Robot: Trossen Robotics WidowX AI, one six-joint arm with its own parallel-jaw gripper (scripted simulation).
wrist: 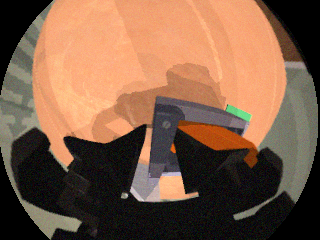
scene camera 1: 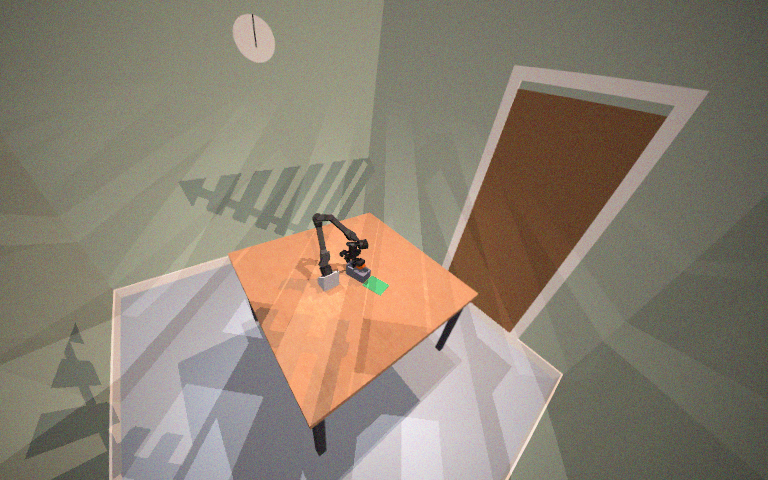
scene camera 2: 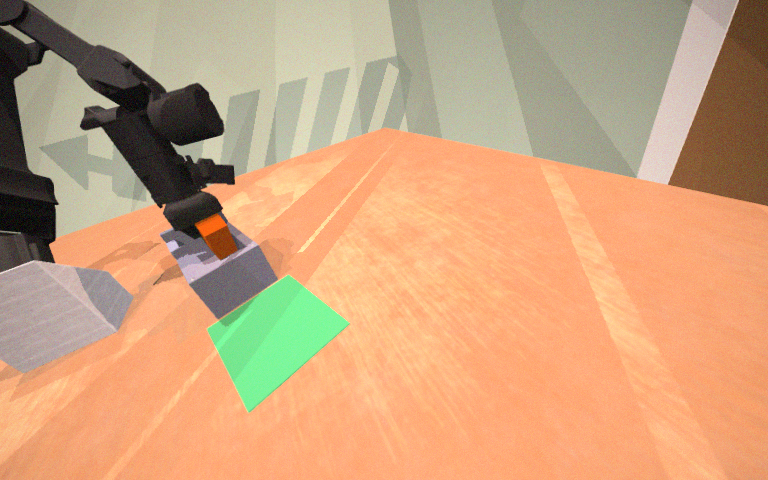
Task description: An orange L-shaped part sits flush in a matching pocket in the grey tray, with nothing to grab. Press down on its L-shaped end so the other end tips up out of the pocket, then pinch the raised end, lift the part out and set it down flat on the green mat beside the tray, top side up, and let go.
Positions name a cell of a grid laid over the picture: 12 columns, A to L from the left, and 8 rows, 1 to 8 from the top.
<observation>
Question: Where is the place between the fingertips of my gripper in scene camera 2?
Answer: D5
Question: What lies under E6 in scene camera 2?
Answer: A green mat.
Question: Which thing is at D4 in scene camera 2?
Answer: An orange part.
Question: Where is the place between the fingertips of my gripper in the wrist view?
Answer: At G5
</observation>
